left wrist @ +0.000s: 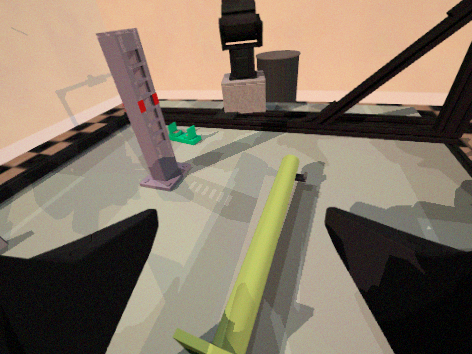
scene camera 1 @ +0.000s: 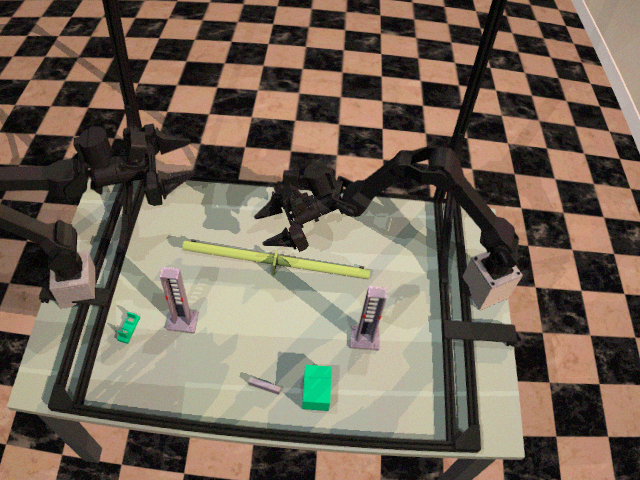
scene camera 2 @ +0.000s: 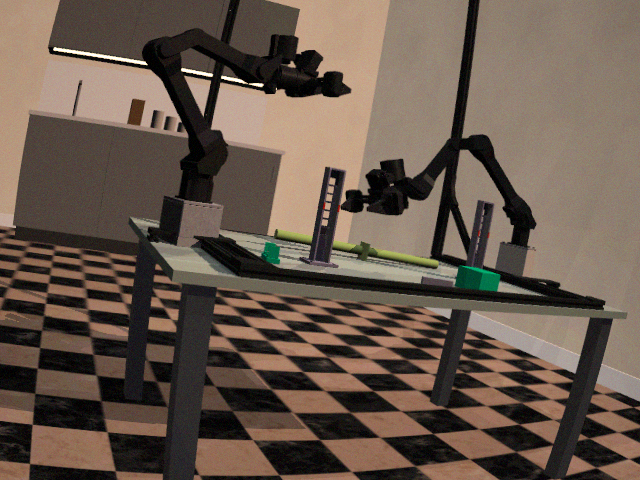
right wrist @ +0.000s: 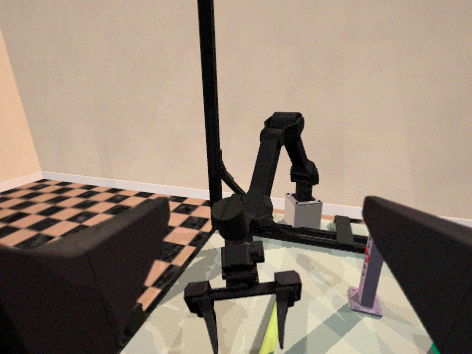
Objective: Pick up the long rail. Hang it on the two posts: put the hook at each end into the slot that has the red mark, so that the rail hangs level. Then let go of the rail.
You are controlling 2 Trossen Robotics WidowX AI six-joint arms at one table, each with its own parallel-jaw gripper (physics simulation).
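Places are measured from the left arm's base along level axes (x left, y back, z up), in millimetres.
Where they show: left gripper, between the fingertips: (left wrist: 242, 216) (scene camera 1: 258, 230) (scene camera 2: 353, 208) (right wrist: 248, 352); right gripper, between the fingertips: (scene camera 1: 192, 156) (right wrist: 264, 205); left arm's base, origin of its link: (scene camera 1: 497, 266) (scene camera 2: 518, 245) (right wrist: 303, 197); right arm's base, origin of its link: (left wrist: 243, 76) (scene camera 1: 68, 269) (scene camera 2: 193, 200).
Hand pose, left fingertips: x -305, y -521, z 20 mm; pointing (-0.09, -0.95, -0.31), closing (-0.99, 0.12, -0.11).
Each offset is from my left fingertips to the top centre of the thing.
The long yellow-green rail @(dx +30, dy +32, dz -83 mm) (scene camera 1: 320, 266) (scene camera 2: 403, 256) (left wrist: 265, 240) (right wrist: 270, 332) lies on the table behind the posts, with a crosspiece at its middle and small dark hooks near its ends. Two mauve slotted posts with red marks stand upright: one post @(dx +101, dy -241, dz +86 mm) (scene camera 1: 170, 273) (scene camera 2: 323, 248) (left wrist: 145, 130) at the picture's left, the other post @(dx +308, dy +157, dz +86 mm) (scene camera 1: 376, 293) (scene camera 2: 478, 248) (right wrist: 370, 285) at its right. My left gripper (scene camera 1: 261, 228) (scene camera 2: 356, 208) (left wrist: 242, 216) (right wrist: 249, 348) is open and empty above the rail's middle. My right gripper (scene camera 1: 189, 157) (scene camera 2: 347, 90) is open and empty, high at the back left.
A green block @(dx +393, dy -10, dz -79 mm) (scene camera 1: 316, 387) (scene camera 2: 478, 279) and a small mauve bar @(dx +338, dy -116, dz -110 mm) (scene camera 1: 264, 385) (scene camera 2: 436, 281) lie near the front. A green bracket @(dx +76, dy -376, dz -96 mm) (scene camera 1: 128, 328) (scene camera 2: 270, 253) (left wrist: 185, 135) lies left of the left-hand post. A black frame (scene camera 1: 258, 426) borders the table.
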